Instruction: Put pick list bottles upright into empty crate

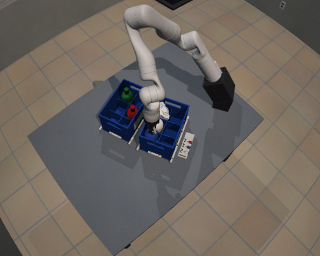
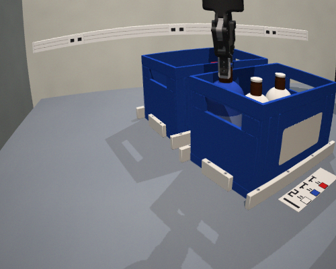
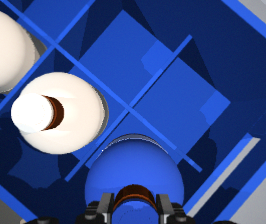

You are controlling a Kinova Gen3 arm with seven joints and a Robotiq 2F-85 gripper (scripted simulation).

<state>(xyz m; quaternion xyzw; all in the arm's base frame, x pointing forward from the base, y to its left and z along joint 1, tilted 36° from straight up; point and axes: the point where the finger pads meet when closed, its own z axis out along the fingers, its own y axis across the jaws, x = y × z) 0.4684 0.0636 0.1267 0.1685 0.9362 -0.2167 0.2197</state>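
The red-label bottle lies 3 cm behind my hand, 18 cm to the right of it and 11 cm below it. Also, from my hand: white bottle: 16 cm behind, 7 cm to the right, 11 cm below; pick list: 14 cm behind, 14 cm to the left, 20 cm below; blue-label bottle: 7 cm below.
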